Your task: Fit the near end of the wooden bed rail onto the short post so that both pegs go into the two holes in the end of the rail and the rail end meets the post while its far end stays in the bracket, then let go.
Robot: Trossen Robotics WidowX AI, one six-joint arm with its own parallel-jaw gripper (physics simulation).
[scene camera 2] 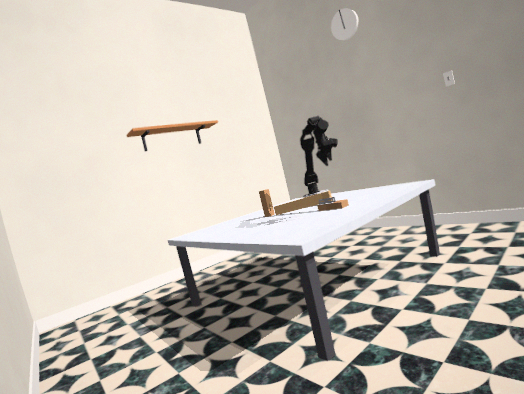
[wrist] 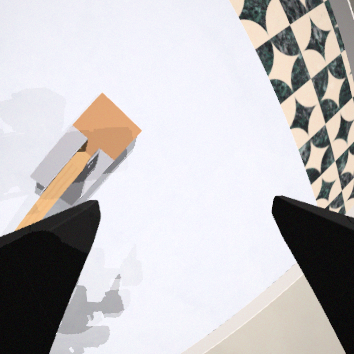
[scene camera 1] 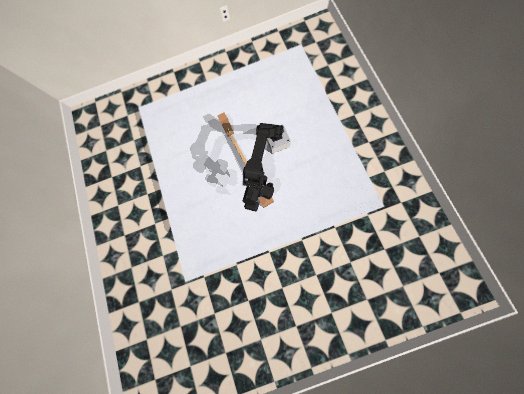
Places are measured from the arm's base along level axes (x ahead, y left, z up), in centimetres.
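Pixels of known places: gripper, fingertip midpoint: (scene camera 2: pixel 329 163) (wrist: pixel 187 206) (scene camera 1: pixel 257 199); arm's base at its link origin: (scene camera 2: pixel 314 192) (scene camera 1: pixel 276 135).
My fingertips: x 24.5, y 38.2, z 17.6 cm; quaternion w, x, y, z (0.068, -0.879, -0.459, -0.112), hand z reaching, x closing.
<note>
Ahead of a thing's pixels: the offset from my fingertips to its top centre. "spot": to the spot under its first point. Level surfaces: height alone.
The wooden rail (scene camera 1: pixel 237 147) (scene camera 2: pixel 302 202) (wrist: pixel 55 192) runs between an upright wooden post @(spot: dy -54.5, dx +3.4, dz -9.7 cm) (scene camera 1: pixel 224 122) (scene camera 2: pixel 266 202) and a low wooden block @(dy -7.0, dx -3.7, dz -22.1 cm) (scene camera 1: pixel 267 201) (scene camera 2: pixel 341 204) (wrist: pixel 107 117). Grey bracket walls (wrist: pixel 57 156) stand at the block on both sides of the rail's end. The rail's other end is close to the upright post; whether they touch, and the pegs and holes, cannot be made out. My gripper (scene camera 2: pixel 327 162) (wrist: pixel 187 206) is open and empty, high above the table near the block. In the wrist view the block and rail end lie ahead of the left finger; the upright post does not show there.
The white table @(dz -25.6 cm) (scene camera 1: pixel 310 200) (scene camera 2: pixel 235 237) (wrist: pixel 200 90) carries these parts. The arm's grey base (scene camera 1: pixel 278 142) stands beside the rail. A wall shelf (scene camera 2: pixel 172 129) hangs on the pale wall beyond the table. The arm's shadow falls beside the rail.
</note>
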